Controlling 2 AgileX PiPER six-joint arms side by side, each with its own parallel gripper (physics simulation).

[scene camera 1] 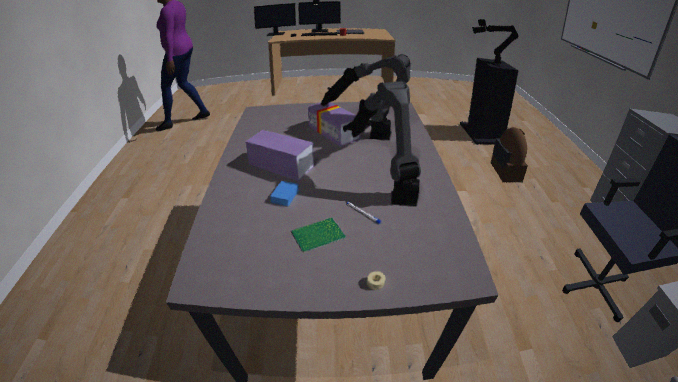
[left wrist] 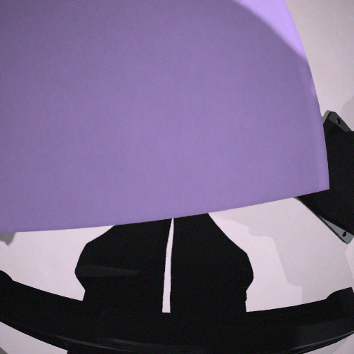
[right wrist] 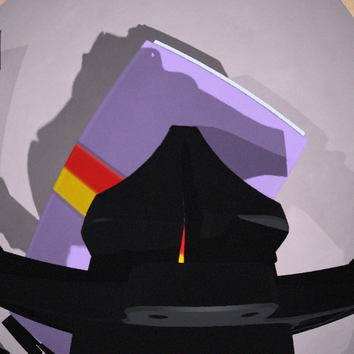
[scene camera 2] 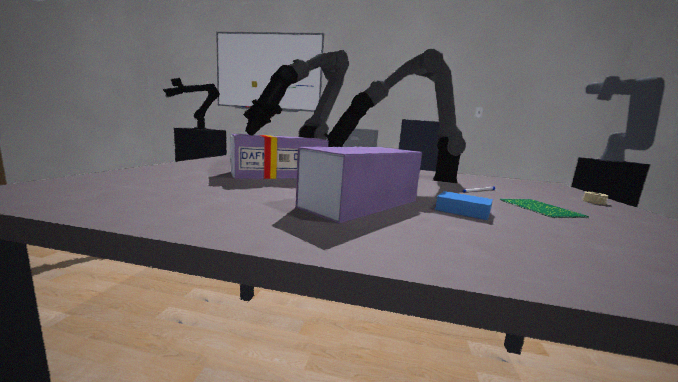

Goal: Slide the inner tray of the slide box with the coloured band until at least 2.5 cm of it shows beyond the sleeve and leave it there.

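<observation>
The slide box with the red and yellow band [scene camera 1: 327, 125] [scene camera 2: 284, 158] [left wrist: 150, 125] [right wrist: 125, 110] lies on the table. In the right wrist view a thin pale strip of its inner tray [right wrist: 231, 81] shows beyond the sleeve at the far end. My left gripper [scene camera 1: 348, 131] [scene camera 2: 332, 145] [left wrist: 175, 220] is shut and empty, low at the opposite end; its fingertips are hidden under the box's edge in the left wrist view. My right gripper [scene camera 1: 325, 102] [scene camera 2: 250, 132] [right wrist: 182, 142] is shut and empty, its tips at the sleeve's top, near the band. Contact cannot be told for certain.
A plain purple box [scene camera 1: 272, 150] [scene camera 2: 380, 180] stands in front of the banded one. A blue block [scene camera 1: 284, 194] [scene camera 2: 462, 205], a pen [scene camera 1: 363, 212] [scene camera 2: 479, 189], a green card [scene camera 1: 319, 234] [scene camera 2: 545, 207] and a tape roll [scene camera 1: 376, 286] [scene camera 2: 595, 199] lie farther off.
</observation>
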